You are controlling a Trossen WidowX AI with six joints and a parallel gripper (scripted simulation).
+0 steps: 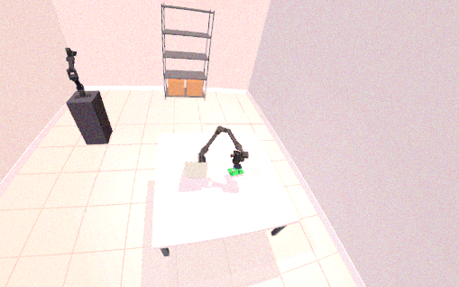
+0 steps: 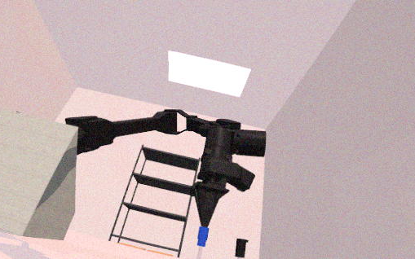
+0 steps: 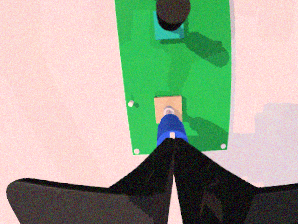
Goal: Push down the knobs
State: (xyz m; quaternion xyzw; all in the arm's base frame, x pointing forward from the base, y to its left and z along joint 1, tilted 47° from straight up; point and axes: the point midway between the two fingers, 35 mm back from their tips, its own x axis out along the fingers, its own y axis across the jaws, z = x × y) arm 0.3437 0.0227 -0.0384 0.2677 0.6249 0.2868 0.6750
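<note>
Right now the black knob is 70 mm ahead of my gripper tip and 20 mm below it. Also, from my gripper tip: blue knob: 10 mm below.
</note>
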